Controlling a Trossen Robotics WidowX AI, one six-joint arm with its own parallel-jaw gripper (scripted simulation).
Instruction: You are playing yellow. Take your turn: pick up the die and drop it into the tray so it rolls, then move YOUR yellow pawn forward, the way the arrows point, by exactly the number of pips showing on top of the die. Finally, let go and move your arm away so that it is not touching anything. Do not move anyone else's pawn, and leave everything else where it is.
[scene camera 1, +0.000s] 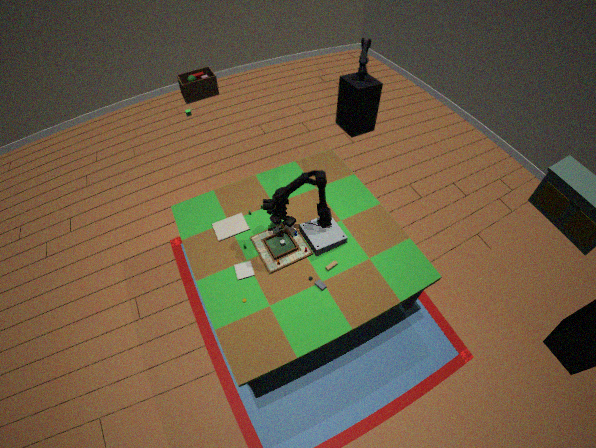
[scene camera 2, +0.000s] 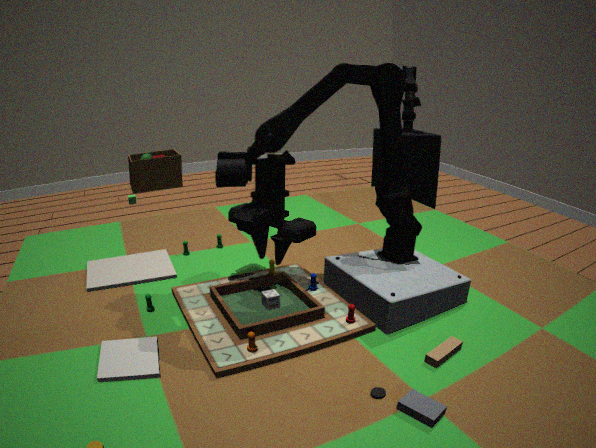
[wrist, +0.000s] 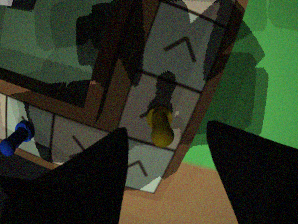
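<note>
The gripper (scene camera 2: 270, 261) can be seen in the scene, and the wrist view shows it (wrist: 167, 133) as well.
</note>
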